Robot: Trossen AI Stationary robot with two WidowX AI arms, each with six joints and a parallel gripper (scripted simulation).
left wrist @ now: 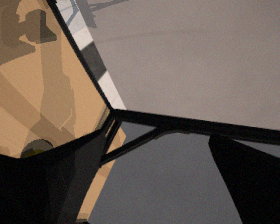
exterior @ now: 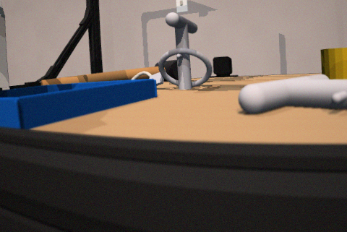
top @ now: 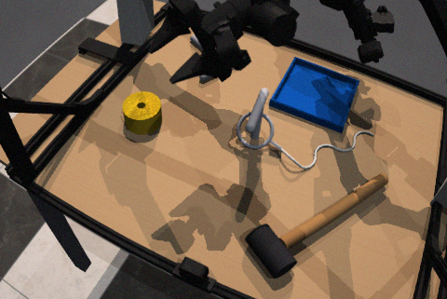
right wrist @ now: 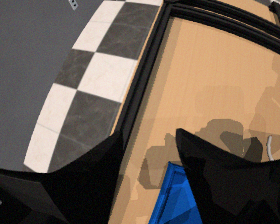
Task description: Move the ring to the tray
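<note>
Now: right hand 140 mm past the blue tray, 80 mm to the right of it and 110 mm above it. From my right hand the other things lie so: yellow cylinder (470 mm behind, 380 mm to the left, 90 mm below); grey t-shaped piece (190 mm behind, 360 mm to the left, 110 mm below).
</note>
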